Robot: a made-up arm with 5 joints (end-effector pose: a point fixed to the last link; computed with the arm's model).
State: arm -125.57 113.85 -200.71 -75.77 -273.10
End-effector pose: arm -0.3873 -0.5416 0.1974 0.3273 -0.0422 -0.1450 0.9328
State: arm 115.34 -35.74 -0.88 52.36 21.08
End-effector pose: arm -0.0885 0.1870 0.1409 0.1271 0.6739 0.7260 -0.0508
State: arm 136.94 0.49 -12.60 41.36 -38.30
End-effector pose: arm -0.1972 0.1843 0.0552 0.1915 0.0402 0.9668 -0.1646
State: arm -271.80 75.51 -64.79 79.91 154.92
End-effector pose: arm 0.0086 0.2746 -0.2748 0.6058 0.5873 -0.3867 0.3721
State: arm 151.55 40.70 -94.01 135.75 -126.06
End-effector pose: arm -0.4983 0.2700 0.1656 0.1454 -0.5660 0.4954 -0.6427
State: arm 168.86 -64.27 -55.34 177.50 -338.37
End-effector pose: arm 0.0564 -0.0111 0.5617 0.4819 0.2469 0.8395 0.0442
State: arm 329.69 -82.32 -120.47 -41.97 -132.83
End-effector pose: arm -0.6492 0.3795 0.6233 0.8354 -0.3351 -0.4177 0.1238
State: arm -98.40 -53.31 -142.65 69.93 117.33
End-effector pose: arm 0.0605 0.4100 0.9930 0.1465 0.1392 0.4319 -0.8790
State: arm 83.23 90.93 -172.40 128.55 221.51
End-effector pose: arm 0.0897 0.7555 0.0036 0.1852 0.3265 -0.8567 0.3538
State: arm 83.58 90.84 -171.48 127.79 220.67
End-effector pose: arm 0.0851 0.7564 -0.0017 0.1870 0.3352 -0.8530 0.3535
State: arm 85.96 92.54 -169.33 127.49 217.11
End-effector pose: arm 0.0528 0.7481 -0.0386 0.2041 0.3737 -0.8228 0.3764
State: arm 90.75 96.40 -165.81 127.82 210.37
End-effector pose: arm -0.0094 0.7195 -0.1103 0.2398 0.4389 -0.7545 0.4249
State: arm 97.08 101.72 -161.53 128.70 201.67
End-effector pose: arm -0.0822 0.6620 -0.1987 0.2881 0.5044 -0.6525 0.4867
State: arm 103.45 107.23 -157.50 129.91 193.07
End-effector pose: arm -0.1401 0.5857 -0.2781 0.3369 0.5449 -0.5413 0.5446
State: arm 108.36 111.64 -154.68 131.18 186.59
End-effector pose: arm -0.1717 0.5174 -0.3318 0.3740 0.5575 -0.4533 0.5864
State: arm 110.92 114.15 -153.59 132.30 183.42
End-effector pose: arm -0.1832 0.4792 -0.3566 0.3928 0.5558 -0.4076 0.6088
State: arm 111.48 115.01 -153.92 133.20 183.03
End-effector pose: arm -0.1850 0.4701 -0.3611 0.3965 0.5518 -0.3976 0.6166
